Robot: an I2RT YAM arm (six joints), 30 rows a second.
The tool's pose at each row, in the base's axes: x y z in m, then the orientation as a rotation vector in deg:
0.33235 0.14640 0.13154 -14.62 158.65 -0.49
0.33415 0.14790 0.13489 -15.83 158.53 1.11
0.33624 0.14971 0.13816 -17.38 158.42 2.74
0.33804 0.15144 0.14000 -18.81 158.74 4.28
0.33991 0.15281 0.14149 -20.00 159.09 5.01
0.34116 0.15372 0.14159 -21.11 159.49 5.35
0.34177 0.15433 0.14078 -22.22 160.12 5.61
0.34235 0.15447 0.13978 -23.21 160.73 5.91
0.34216 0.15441 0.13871 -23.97 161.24 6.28
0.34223 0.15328 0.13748 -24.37 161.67 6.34
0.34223 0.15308 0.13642 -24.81 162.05 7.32
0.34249 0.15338 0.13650 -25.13 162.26 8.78
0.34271 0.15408 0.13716 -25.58 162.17 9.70
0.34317 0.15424 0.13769 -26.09 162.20 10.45
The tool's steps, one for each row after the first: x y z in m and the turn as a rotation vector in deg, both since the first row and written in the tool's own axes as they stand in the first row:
-0.00310 0.00103 -0.00246 -1.26 -0.12 -0.64
-0.00649 0.00232 -0.00474 -2.59 -0.18 -1.52
-0.00910 0.00363 -0.00578 -3.88 0.21 -2.29
-0.01158 0.00460 -0.00648 -4.56 0.65 -2.99
-0.01293 0.00527 -0.00611 -4.97 1.16 -3.68
-0.01331 0.00579 -0.00512 -5.34 1.90 -4.36
-0.01352 0.00586 -0.00397 -5.71 2.61 -4.95
-0.01296 0.00588 -0.00304 -6.09 3.20 -5.37
-0.01239 0.00480 -0.00190 -6.21 3.68 -5.60
-0.01198 0.00465 -0.00091 -6.96 4.08 -5.74
-0.01230 0.00489 -0.00088 -8.00 4.31 -5.76
-0.01286 0.00552 -0.00141 -8.68 4.27 -5.95
-0.01350 0.00557 -0.00174 -9.26 4.36 -6.20

